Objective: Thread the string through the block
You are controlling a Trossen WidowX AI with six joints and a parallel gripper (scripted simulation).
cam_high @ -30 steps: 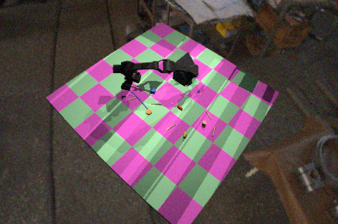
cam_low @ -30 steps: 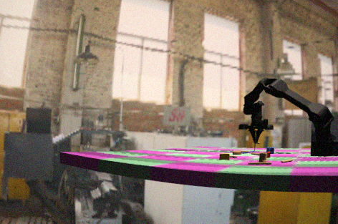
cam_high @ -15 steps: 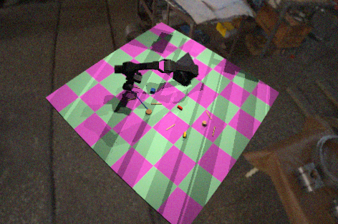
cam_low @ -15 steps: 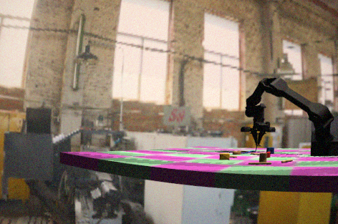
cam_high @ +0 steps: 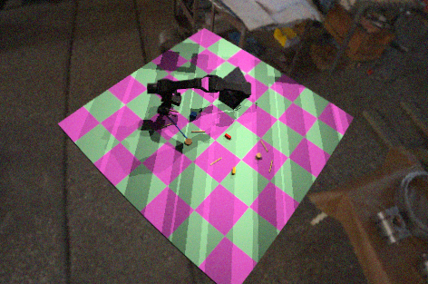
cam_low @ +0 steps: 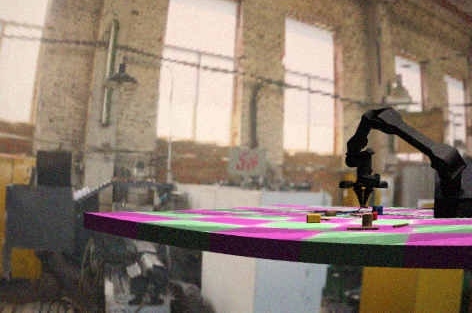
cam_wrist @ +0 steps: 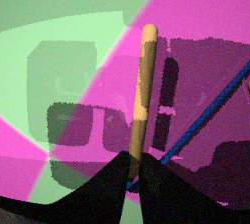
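Now: the blue cube 130 mm to the left of my gripper tip and 90 mm behind it. Also, from my gripper tip: red piece: 360 mm to the left, 130 mm behind, 10 mm below; round wooden button: 240 mm to the left, 50 mm ahead, 10 mm below; yellow piece: 530 mm to the left, 10 mm below.
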